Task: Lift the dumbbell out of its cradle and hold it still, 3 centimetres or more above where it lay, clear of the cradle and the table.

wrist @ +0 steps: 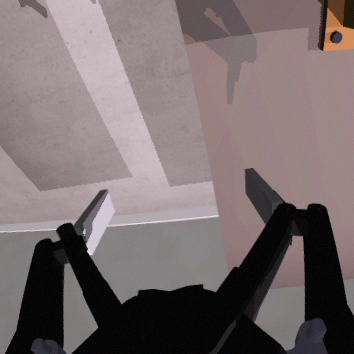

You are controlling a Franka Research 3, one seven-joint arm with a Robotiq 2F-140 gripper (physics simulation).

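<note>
My gripper [176, 190] is open, with its two fingers wide apart and no object between them. The dumbbell does not show in the wrist view. Part of an orange object [346, 42] with a dark round bolt shows at the top right corner, on the table, beyond and to the right of the fingertips. I cannot tell whether it is part of the cradle. The rest of it is cut off by the frame edge.
The pinkish table top [265, 135] fills the right side, and its left edge runs down between the fingers. A shadow of the arm and gripper falls on it at the top. Grey concrete floor with lighter stripes lies to the left, and a grey-green surface lies below.
</note>
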